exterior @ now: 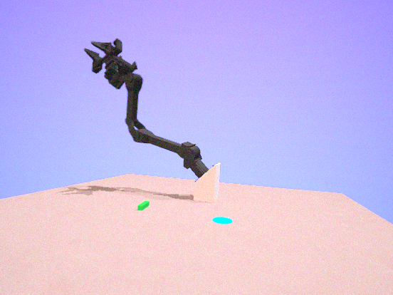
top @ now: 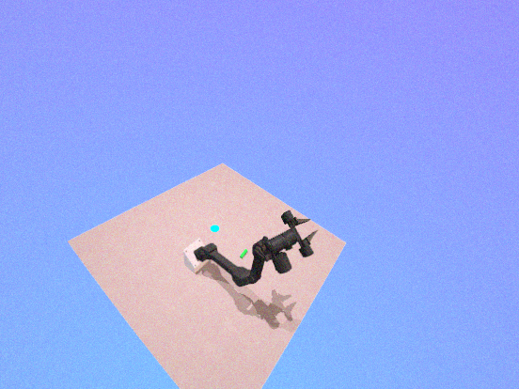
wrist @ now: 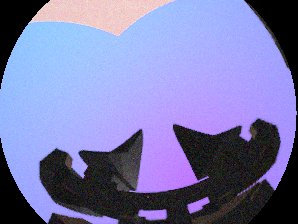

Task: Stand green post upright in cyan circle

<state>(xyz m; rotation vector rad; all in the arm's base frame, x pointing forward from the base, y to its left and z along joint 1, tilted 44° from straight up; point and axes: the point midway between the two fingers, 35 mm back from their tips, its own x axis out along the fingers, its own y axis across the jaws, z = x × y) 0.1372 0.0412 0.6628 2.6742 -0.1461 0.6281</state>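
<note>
Now: gripper tip 20 mm short of the green post, 300 mm to the right of it and 590 mm above it. Round my gripper tip: cyan circle: 20 mm ahead, 580 mm to the left, 600 mm below.
</note>
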